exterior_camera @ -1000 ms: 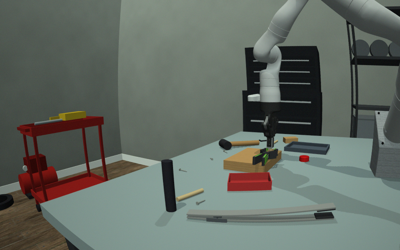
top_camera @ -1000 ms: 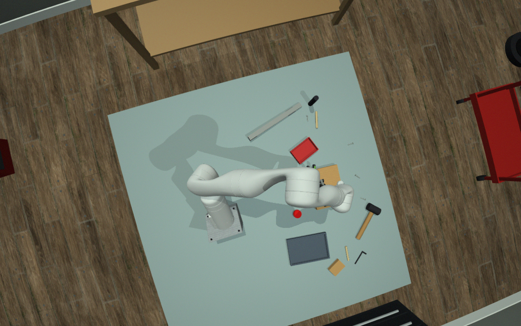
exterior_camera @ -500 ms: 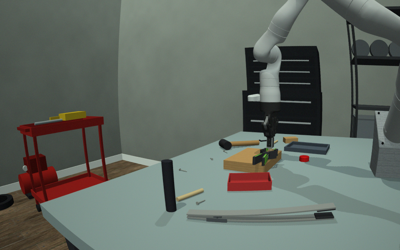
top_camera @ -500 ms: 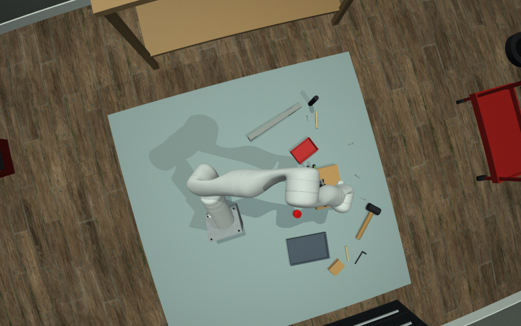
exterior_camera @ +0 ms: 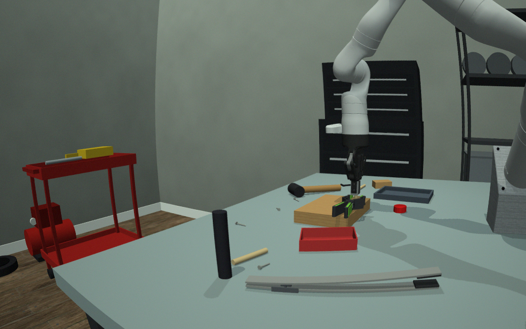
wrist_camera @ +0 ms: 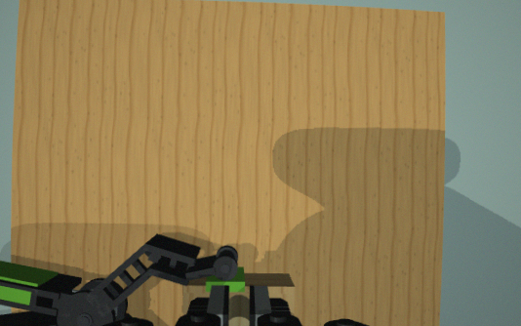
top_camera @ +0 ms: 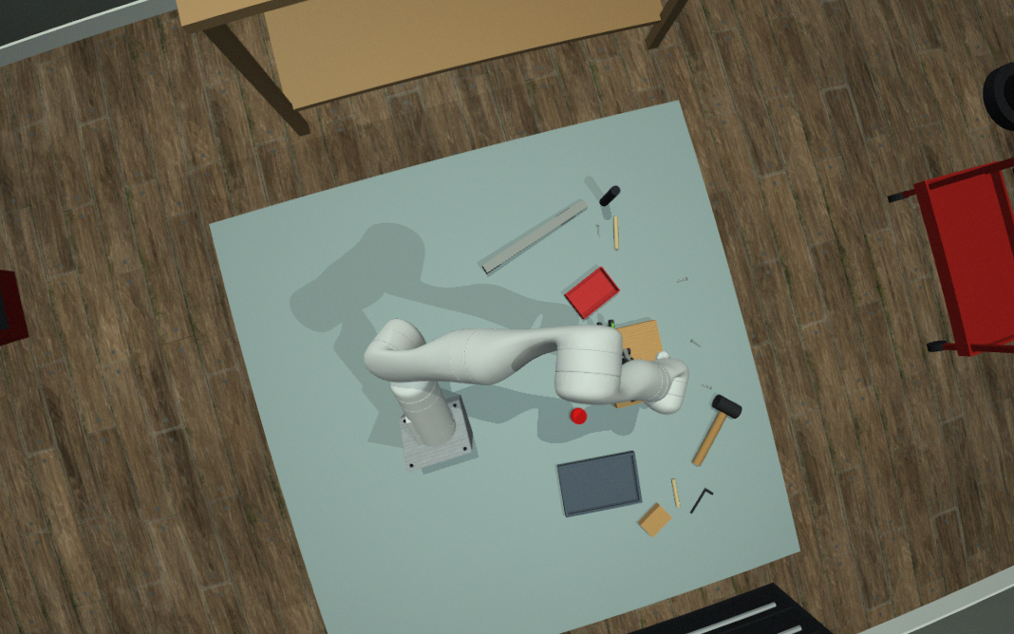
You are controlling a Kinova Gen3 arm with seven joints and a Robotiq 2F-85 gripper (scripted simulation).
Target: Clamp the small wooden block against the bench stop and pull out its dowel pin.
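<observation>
My hand is 2 cm above the dowel pin. Also, from my hand: red puck: 12 cm behind, 9 cm to the right, 7 cm below; small wooden block: 4 cm below; wooden bench board: 5 cm ahead, 6 cm below.
</observation>
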